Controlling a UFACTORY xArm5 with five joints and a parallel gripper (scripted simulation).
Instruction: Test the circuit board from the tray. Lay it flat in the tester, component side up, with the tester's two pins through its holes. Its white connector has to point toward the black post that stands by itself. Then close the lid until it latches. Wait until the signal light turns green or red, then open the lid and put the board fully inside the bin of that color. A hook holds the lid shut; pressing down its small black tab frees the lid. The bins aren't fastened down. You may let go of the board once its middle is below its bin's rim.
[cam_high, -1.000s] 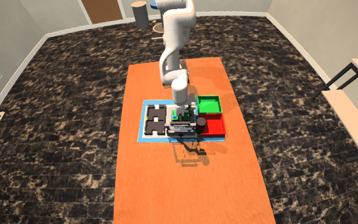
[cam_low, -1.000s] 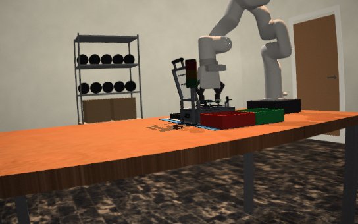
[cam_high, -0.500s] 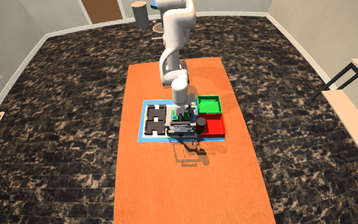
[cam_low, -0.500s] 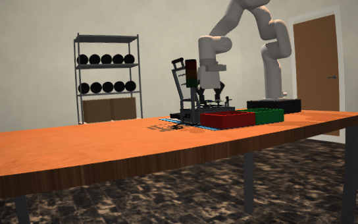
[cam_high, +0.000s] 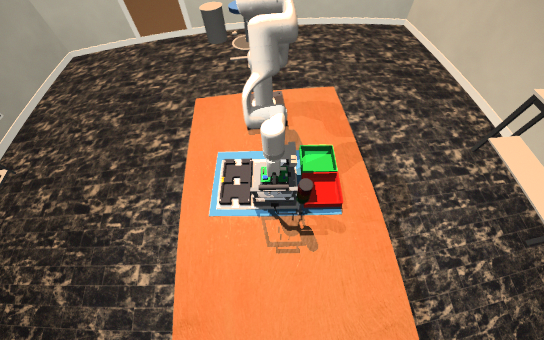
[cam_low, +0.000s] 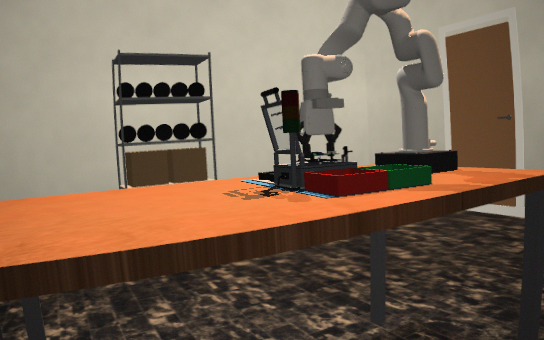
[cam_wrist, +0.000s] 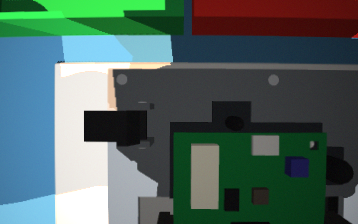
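The green circuit board lies right at my hand. Round my hand: red bin (190 mm to the left, 80 mm below, 70 mm ahead); then tester lid (120 mm ahead, 90 mm above, 10 mm to the right); then green bin (210 mm to the left, 80 mm below, 80 mm behind).
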